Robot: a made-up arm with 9 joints. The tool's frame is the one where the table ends. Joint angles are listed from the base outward.
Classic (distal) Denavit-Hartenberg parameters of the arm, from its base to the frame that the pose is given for. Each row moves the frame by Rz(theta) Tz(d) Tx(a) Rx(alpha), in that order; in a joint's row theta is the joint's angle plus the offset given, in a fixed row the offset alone. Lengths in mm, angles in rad.
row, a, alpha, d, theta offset
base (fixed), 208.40, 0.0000, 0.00, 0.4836
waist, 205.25, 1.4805, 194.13, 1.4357
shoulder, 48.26, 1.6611, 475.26, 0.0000
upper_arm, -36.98, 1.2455, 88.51, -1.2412
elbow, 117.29, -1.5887, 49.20, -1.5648
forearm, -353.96, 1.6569, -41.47, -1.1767
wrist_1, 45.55, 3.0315, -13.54, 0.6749
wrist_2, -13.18, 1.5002, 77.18, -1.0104
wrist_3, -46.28, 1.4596, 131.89, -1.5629
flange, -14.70, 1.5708, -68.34, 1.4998
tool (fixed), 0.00, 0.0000, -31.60, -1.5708
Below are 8 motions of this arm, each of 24 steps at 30 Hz.
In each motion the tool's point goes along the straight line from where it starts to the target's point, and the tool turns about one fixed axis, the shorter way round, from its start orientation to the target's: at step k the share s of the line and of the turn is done. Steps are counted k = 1, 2, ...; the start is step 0. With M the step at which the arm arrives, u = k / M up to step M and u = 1 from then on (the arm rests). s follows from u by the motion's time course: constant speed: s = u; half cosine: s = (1 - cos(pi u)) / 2; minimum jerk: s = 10 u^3 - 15 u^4 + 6 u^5.
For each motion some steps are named. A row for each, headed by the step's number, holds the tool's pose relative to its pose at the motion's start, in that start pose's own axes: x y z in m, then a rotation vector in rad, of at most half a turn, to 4 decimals.
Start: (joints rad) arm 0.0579 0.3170 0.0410 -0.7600 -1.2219 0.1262 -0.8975 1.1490 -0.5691
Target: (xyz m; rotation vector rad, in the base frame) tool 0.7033 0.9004 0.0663 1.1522 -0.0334 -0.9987
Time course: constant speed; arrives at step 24
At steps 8, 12, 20, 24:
8: -0.1969 -0.0363 -0.0121 0.1962 0.2686 -0.0946
12: -0.2954 -0.0544 -0.0181 0.2943 0.4029 -0.1418
20: -0.4923 -0.0907 -0.0302 0.4905 0.6714 -0.2364
24: -0.5908 -0.1088 -0.0362 0.5886 0.8057 -0.2837

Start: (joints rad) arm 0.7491 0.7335 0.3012 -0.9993 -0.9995 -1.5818 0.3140 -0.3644 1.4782
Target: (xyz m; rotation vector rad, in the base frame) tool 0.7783 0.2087 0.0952 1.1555 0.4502 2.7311
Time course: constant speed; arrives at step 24
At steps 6, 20, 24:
6: 0.0251 0.1336 0.1007 0.2411 -0.3051 -0.2835
20: 0.0836 0.4453 0.3356 0.8036 -1.0170 -0.9449
24: 0.1003 0.5344 0.4028 0.9644 -1.2204 -1.1338

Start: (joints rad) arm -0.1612 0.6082 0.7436 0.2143 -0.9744 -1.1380 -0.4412 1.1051 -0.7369
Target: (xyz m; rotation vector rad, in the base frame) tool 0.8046 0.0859 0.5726 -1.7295 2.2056 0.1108
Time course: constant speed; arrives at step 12
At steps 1, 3, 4, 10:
1: -0.0069 -0.0166 0.0025 0.0382 -0.0218 -0.0817
3: -0.0206 -0.0497 0.0075 0.1145 -0.0653 -0.2452
4: -0.0275 -0.0663 0.0101 0.1527 -0.0871 -0.3270
10: -0.0688 -0.1657 0.0251 0.3816 -0.2177 -0.8174

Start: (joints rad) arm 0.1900 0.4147 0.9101 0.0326 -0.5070 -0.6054 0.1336 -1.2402 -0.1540
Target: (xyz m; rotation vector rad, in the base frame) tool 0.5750 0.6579 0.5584 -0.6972 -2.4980 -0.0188
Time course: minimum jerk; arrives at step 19
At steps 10, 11, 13, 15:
10: -0.0261 0.0038 -0.0182 0.4333 0.8458 -0.0320
11: -0.0307 0.0044 -0.0214 0.5092 0.9941 -0.0376
13: -0.0387 0.0056 -0.0270 0.6432 1.2557 -0.0474
15: -0.0443 0.0064 -0.0309 0.7365 1.4378 -0.0543

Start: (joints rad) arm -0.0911 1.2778 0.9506 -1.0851 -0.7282 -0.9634 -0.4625 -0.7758 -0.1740
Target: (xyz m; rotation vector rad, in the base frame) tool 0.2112 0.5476 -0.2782 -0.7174 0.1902 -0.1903
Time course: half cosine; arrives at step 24
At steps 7, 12, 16, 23, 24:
7: -0.0034 -0.1722 0.0209 0.0518 0.1530 0.3942
12: -0.0088 -0.4402 0.0534 0.1325 0.3911 1.0075
16: -0.0132 -0.6602 0.0802 0.1988 0.5867 1.5113
23: -0.0175 -0.8765 0.1064 0.2639 0.7789 2.0065
24: -0.0176 -0.8803 0.1069 0.2651 0.7823 2.0151

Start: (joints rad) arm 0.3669 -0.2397 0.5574 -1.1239 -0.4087 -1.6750 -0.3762 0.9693 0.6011
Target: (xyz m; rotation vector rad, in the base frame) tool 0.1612 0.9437 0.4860 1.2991 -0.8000 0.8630
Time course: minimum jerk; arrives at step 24
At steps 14, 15, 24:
14: -0.2023 0.0928 0.3049 0.5891 0.3940 0.4680
15: -0.2244 0.1030 0.3382 0.6535 0.4371 0.5191
24: -0.3096 0.1420 0.4666 0.9017 0.6031 0.7162

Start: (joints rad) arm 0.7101 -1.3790 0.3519 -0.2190 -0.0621 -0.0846 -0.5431 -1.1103 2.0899
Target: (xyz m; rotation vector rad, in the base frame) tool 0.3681 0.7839 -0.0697 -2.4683 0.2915 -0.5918
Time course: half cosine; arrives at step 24
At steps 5, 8, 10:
5: 0.0159 0.0017 -0.0048 -0.0082 0.0519 -0.1218
8: 0.0385 0.0042 -0.0116 -0.0199 0.1257 -0.2946
10: 0.0570 0.0062 -0.0172 -0.0296 0.1863 -0.4367

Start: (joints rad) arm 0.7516 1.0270 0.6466 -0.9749 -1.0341 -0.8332 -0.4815 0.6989 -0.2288
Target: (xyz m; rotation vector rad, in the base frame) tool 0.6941 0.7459 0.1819 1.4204 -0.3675 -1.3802
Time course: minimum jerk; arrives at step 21
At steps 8, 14, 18, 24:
8: 0.0134 0.0177 0.0215 0.1596 0.0813 -0.1089
14: 0.0373 0.0491 0.0595 0.4425 0.2255 -0.3018
18: 0.0461 0.0606 0.0736 0.5470 0.2787 -0.3730
24: 0.0472 0.0621 0.0753 0.5600 0.2853 -0.3819

